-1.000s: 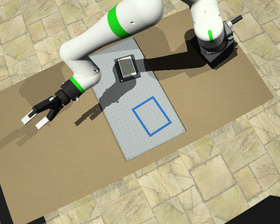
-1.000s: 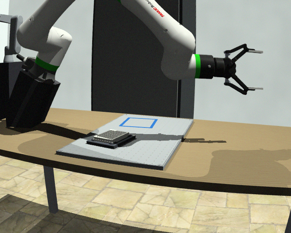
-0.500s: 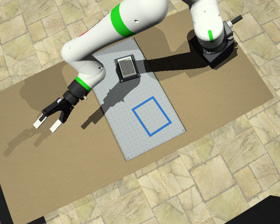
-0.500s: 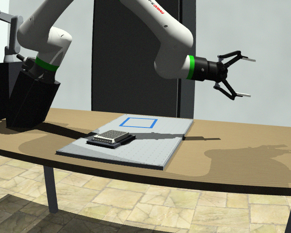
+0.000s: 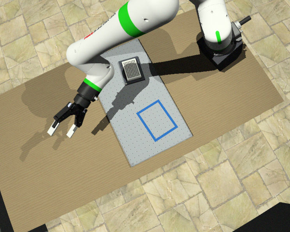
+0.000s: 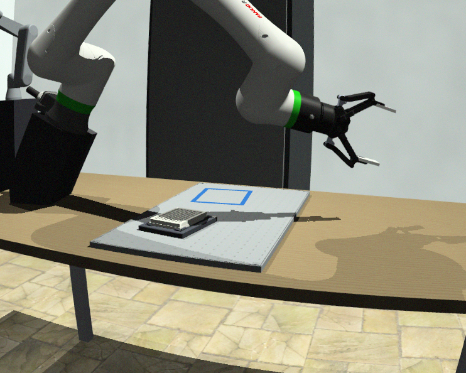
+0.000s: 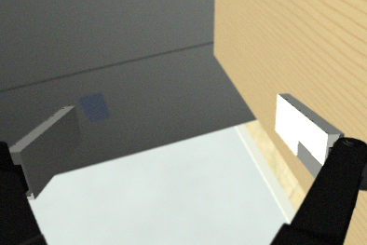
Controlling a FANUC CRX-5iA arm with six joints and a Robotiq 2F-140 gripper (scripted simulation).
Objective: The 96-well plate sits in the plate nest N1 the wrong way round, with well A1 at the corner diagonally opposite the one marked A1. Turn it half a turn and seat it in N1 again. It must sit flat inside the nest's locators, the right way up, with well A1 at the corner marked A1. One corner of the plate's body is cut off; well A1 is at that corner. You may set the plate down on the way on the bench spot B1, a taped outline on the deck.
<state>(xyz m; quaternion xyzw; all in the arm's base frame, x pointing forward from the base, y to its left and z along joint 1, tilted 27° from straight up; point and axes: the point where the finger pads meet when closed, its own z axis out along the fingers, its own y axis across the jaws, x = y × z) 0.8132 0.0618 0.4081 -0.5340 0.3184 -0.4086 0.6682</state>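
Now: the white 96-well plate 46 cm behind my hand, 25 cm to the right of it and 20 cm below it. From my hand the other things lie so: dark plate nest N1 (46 cm behind, 25 cm to the right, 21 cm below); A1 label (40 cm behind, 21 cm below, 18 cm to the right).
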